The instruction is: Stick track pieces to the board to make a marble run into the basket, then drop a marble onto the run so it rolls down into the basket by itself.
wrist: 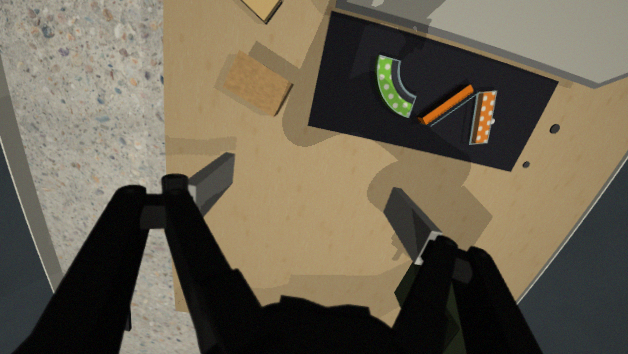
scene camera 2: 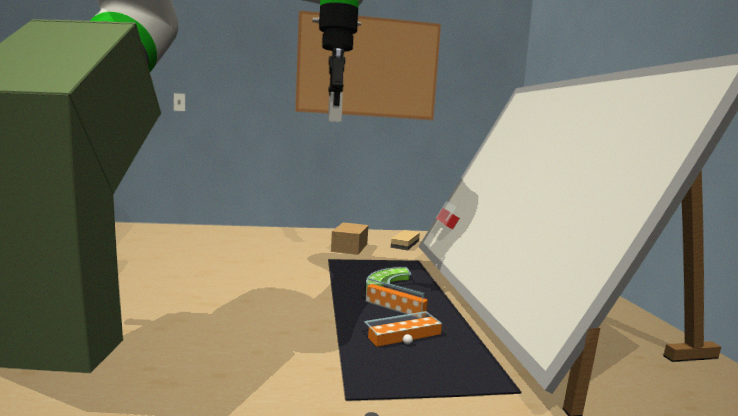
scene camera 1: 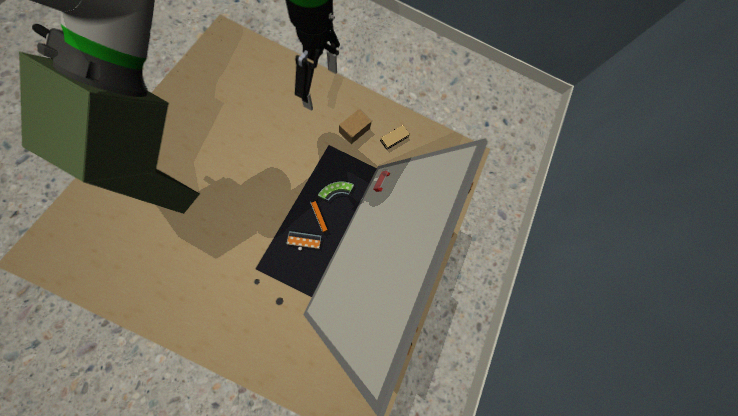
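Seen in the pictures: gripper, fingertip midpoint: (wrist: 313, 184) (scene camera 2: 334, 121) (scene camera 1: 320, 89); arm's base at its link origin: (scene camera 2: 100, 69) (scene camera 1: 104, 80).
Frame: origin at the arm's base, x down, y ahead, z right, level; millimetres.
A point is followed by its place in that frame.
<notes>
My gripper (scene camera 1: 320, 86) @(x 66, y 384, z -336 mm) (scene camera 2: 334, 114) @(x 66, y 384, z -336 mm) (wrist: 313, 184) @(x 66, y 384, z -336 mm) is open and empty, high above the table, to the side of the black mat (scene camera 1: 289, 263) @(x 426, y 547, z 161 mm) (scene camera 2: 423, 377) @(x 425, y 562, z 189 mm) (wrist: 345, 100) @(x 425, y 469, z -277 mm). On the mat lie a green dotted curved track (scene camera 1: 335, 186) @(x 403, y 521, z -194 mm) (scene camera 2: 395, 271) @(x 404, y 550, z -209 mm) (wrist: 386, 90) @(x 403, y 519, z -200 mm), an orange straight track (scene camera 1: 318, 216) @(x 393, y 538, z -49 mm) (scene camera 2: 395, 300) @(x 404, y 537, z -39 mm) (wrist: 446, 105) @(x 394, y 537, z -55 mm) on edge, and a second orange dotted track (scene camera 1: 303, 240) @(x 403, y 543, z 60 mm) (scene camera 2: 405, 330) @(x 405, y 545, z 84 mm) (wrist: 484, 118) @(x 403, y 546, z 60 mm). A white marble (scene camera 1: 299, 248) @(x 410, y 547, z 93 mm) (scene camera 2: 407, 339) @(x 413, y 547, z 99 mm) (wrist: 493, 121) @(x 409, y 549, z 92 mm) is beside the second one. The red basket (scene camera 1: 380, 181) @(x 264, y 674, z -267 mm) (scene camera 2: 448, 219) @(x 279, y 670, z -240 mm) is on the tilted whiteboard (scene camera 1: 392, 248) @(x 96, y 815, z -55 mm) (scene camera 2: 594, 180) @(x 133, y 815, z 108 mm) (wrist: 540, 35) @(x 323, y 701, z 12 mm), near its lower edge.
A brown block (scene camera 1: 355, 124) @(x 368, y 441, z -466 mm) (scene camera 2: 349, 238) @(x 384, y 435, z -411 mm) (wrist: 257, 82) @(x 368, y 442, z -472 mm) and a tan and black eraser (scene camera 1: 394, 136) @(x 398, y 607, z -536 mm) (scene camera 2: 405, 239) @(x 398, y 601, z -487 mm) (wrist: 262, 7) @(x 398, y 580, z -504 mm) lie beyond the mat's end. Two dark discs (scene camera 1: 279, 300) @(x 424, y 597, z 289 mm) (wrist: 554, 128) @(x 424, y 599, z 288 mm) lie near its other end. The green pedestal (scene camera 1: 54, 118) @(x -13, y 10, z 131 mm) (scene camera 2: 33, 206) @(x 195, y 41, z 227 mm) carries the arm.
</notes>
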